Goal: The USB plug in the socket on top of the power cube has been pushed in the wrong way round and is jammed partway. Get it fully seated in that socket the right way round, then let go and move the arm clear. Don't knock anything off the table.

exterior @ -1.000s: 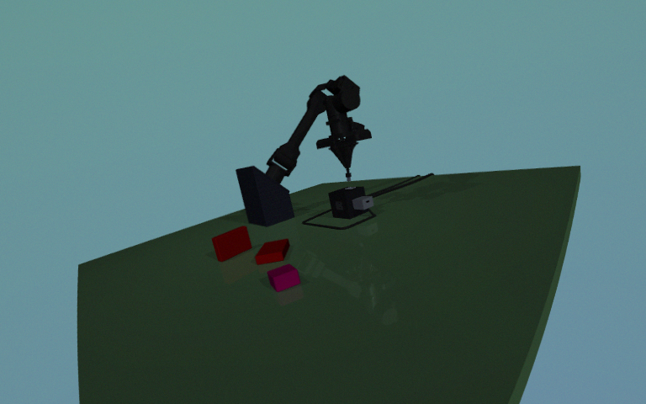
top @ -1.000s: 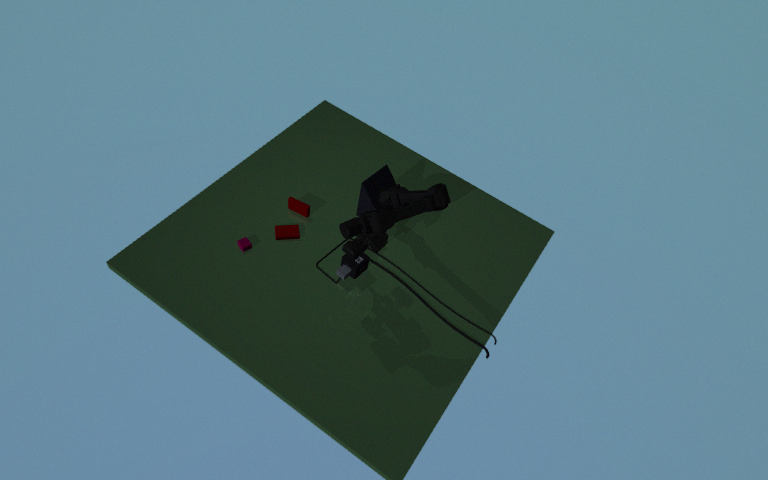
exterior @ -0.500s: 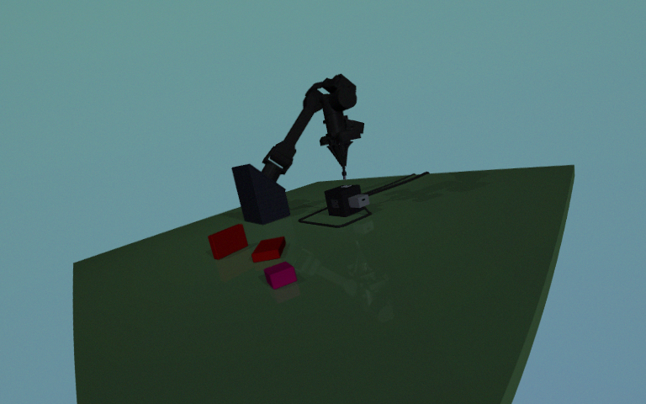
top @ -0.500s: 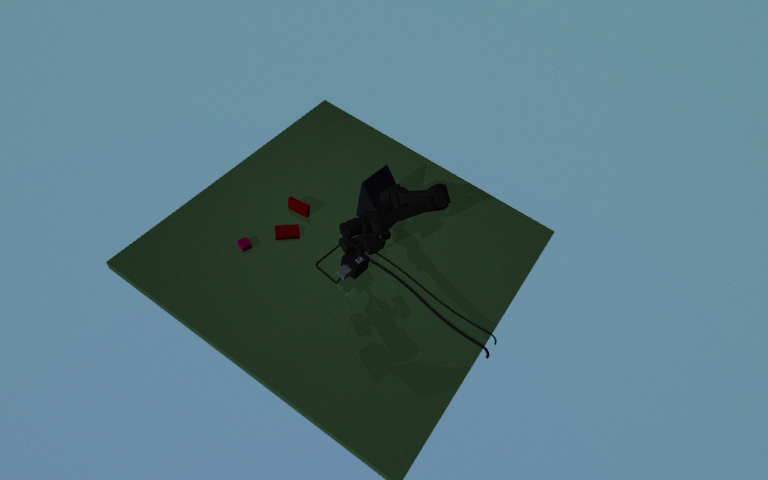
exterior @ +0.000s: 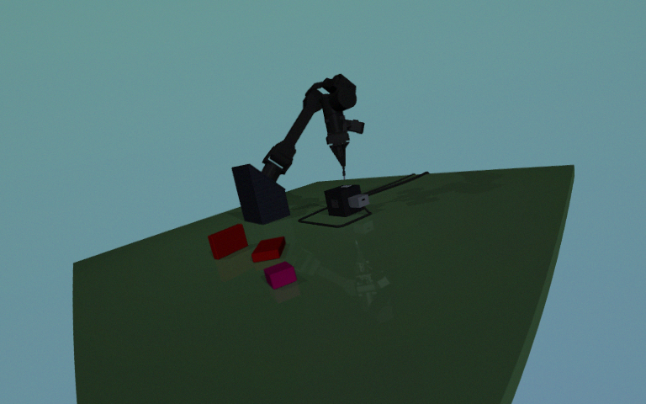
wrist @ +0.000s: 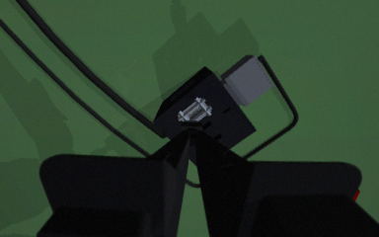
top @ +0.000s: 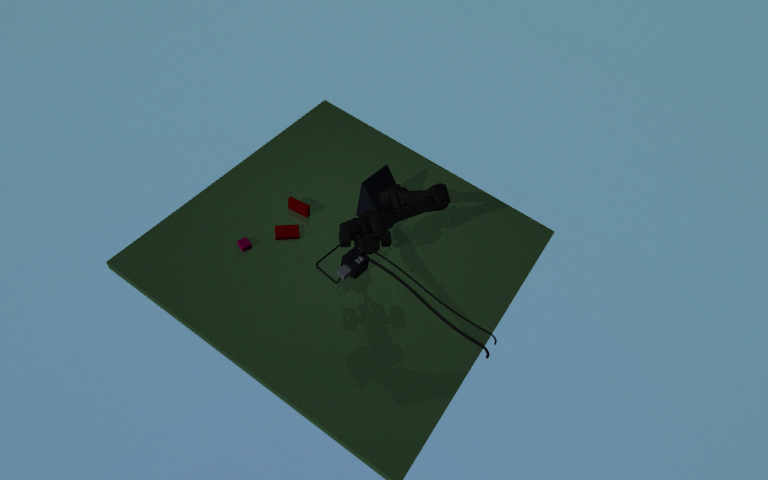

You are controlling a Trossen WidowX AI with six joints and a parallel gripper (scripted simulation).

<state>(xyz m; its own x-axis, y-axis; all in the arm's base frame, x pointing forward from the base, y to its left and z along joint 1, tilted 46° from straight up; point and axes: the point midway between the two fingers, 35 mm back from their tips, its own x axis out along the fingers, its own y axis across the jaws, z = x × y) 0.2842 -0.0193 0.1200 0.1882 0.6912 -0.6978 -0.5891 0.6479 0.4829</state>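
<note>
Now: the grey USB plug 2 cm below my gripper tip. The rest, counted from my gripper tip: magenta block (16 cm ahead, 43 cm to the right, 12 cm below).
</note>
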